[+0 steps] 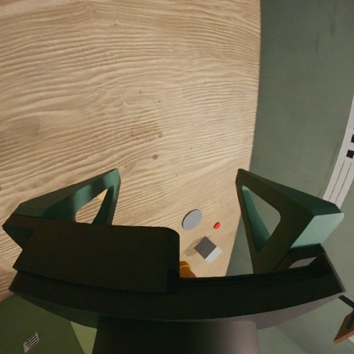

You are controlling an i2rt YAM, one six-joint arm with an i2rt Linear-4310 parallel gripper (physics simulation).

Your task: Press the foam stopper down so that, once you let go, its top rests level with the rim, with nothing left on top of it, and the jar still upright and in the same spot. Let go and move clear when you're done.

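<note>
My gripper [177,174] is open, with its two green fingers wide apart and nothing between their tips. It hangs above the wooden table. A small part of an orange-brown object [186,270] shows at the lower middle, behind the dark gripper body, which hides the rest of it. It may be part of the jar, but I cannot tell. I cannot make out the foam stopper or the jar's rim, so how the stopper sits does not show.
A flat grey disc [192,219], a small red disc [217,225] and a grey block [205,246] with a lighter side are on the wooden table [150,100], near its right edge. A small yellowish patch shows through the left finger's opening. Green floor lies beyond the table edge.
</note>
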